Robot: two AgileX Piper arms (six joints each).
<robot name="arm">
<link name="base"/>
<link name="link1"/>
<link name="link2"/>
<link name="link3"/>
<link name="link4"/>
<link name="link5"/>
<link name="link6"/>
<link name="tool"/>
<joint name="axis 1" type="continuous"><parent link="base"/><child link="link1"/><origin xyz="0 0 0.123" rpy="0 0 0"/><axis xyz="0 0 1"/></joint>
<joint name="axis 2" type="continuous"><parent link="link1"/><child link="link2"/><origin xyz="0 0 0" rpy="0 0 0"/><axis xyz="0 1 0"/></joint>
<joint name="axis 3" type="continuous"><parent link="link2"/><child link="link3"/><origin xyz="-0.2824 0 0.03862" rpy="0 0 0"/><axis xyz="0 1 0"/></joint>
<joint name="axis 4" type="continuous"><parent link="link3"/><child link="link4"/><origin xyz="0.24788 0 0.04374" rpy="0 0 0"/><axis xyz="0.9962 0 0.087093"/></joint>
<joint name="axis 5" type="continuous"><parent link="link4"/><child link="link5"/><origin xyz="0 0 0" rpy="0 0 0"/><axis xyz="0 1 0"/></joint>
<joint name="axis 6" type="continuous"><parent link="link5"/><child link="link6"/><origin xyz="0.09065 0 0.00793" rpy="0 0 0"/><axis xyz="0.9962 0 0.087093"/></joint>
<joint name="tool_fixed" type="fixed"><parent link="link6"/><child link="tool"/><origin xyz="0 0 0" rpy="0 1.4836 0"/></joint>
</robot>
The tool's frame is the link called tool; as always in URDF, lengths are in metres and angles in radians. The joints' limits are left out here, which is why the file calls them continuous.
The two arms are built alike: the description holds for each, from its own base.
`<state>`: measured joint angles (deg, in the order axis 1, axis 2, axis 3, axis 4, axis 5, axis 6); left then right.
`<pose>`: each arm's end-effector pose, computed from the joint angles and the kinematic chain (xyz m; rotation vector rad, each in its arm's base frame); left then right.
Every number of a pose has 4 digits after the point. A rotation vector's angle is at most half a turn.
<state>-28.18 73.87 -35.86 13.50 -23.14 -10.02 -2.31 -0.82 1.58 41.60 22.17 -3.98</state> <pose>0.2340 -0.1349 0.2704 0.5322 1.6882 -0.4074 0.0523 0.0207 0.1786 0.4140 1.7839 0.6377</pose>
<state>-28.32 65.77 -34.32 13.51 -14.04 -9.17 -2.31 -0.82 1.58 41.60 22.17 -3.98</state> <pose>0.2108 -0.1194 0.2843 0.5415 1.7246 -0.3547 0.0523 0.0207 0.1786 0.4140 1.7839 0.6377</pose>
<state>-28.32 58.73 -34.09 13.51 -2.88 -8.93 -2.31 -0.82 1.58 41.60 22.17 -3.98</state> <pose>0.1906 -0.1039 0.2945 0.5386 1.7964 -0.2972 0.0523 0.0207 0.1786 0.4140 1.7839 0.6377</pose>
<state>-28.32 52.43 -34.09 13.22 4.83 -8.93 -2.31 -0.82 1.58 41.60 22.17 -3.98</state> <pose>0.1716 -0.0905 0.3057 0.5185 1.8223 -0.2690 0.0523 0.0207 0.1786 0.4140 1.7839 0.6377</pose>
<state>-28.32 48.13 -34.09 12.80 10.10 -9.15 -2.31 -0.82 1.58 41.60 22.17 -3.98</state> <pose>0.1578 -0.0810 0.3119 0.4970 1.8428 -0.2574 0.0523 0.0207 0.1786 0.4140 1.7839 0.6377</pose>
